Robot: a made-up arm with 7 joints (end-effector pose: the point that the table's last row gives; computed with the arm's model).
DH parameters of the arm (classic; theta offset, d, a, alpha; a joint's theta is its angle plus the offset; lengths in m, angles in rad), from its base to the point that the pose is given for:
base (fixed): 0 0 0 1.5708
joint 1: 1.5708 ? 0 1.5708
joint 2: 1.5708 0 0 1.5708
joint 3: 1.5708 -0.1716 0 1.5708
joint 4: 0 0 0 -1.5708
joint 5: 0 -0.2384 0 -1.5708
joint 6: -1.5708 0 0 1.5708
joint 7: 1.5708 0 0 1.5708
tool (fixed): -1.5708 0 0 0
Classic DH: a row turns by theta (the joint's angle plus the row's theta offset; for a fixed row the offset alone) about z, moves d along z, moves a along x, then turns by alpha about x.
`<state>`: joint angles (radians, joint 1 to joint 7).
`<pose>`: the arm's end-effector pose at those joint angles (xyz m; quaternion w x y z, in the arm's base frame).
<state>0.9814 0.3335 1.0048 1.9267 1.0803 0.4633 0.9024</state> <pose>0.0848 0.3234 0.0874 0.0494 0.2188 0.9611 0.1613</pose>
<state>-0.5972 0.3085 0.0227 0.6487 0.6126 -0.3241 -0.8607</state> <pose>-0.0741 0.2291 -0.3650 0.7938 0.5307 -0.1173 0.2731</pose>
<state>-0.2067 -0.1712 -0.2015 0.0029 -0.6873 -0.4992 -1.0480</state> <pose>-0.0822 0.0462 -0.3955 0.8759 0.2519 -0.3340 -0.2404</pose>
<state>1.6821 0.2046 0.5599 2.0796 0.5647 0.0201 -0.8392</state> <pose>0.0121 0.2357 0.1789 0.2906 0.2482 0.7715 -0.5087</pose>
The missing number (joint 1, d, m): -0.1162
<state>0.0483 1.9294 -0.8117 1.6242 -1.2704 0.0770 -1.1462</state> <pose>0.1688 0.3256 -0.0979 0.1853 -0.4000 0.4120 0.7975</pose>
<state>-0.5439 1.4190 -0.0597 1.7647 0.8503 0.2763 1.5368</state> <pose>0.1828 0.2383 -0.1489 0.6967 -0.5512 -0.0663 -0.4542</pose>
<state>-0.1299 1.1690 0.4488 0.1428 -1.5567 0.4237 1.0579</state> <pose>0.0114 0.4971 -0.1486 0.7918 0.2088 0.5637 -0.1083</pose>
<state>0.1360 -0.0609 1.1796 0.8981 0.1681 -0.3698 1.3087</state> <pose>0.1152 0.2688 -0.3174 0.6283 -0.1614 -0.7527 0.1127</pose>
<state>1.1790 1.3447 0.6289 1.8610 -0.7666 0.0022 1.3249</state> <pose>-0.0291 0.2471 0.2119 0.4338 0.7703 -0.4154 -0.2142</pose>
